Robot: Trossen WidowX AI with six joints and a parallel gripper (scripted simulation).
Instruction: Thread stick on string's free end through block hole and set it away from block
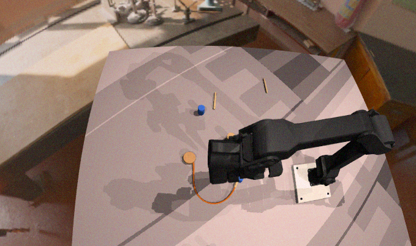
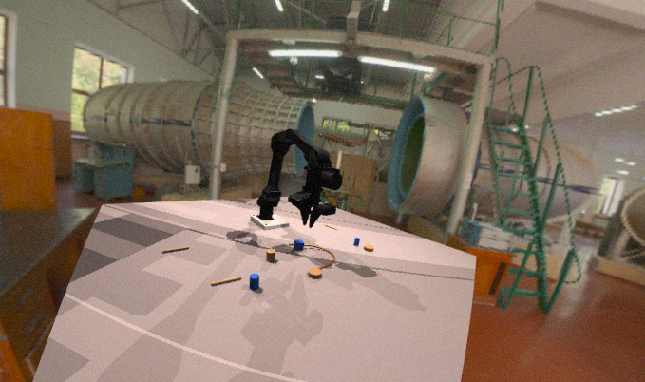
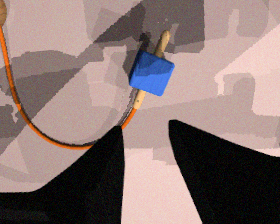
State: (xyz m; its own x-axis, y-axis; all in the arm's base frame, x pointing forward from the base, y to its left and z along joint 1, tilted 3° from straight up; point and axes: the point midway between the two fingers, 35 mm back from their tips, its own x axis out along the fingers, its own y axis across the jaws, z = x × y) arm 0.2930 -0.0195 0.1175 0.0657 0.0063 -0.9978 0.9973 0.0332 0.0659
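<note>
My gripper tip is now 1 cm past the blue cube, 2 cm to the left of it and 7 cm above it. From my gripper tip the other things lie so: round wooden button (14 cm ahead, 9 cm to the right, 8 cm below); then short wooden cylinder (15 cm to the right, 7 cm below); then thin wooden stick (1 cm behind, 8 cm below).
</note>
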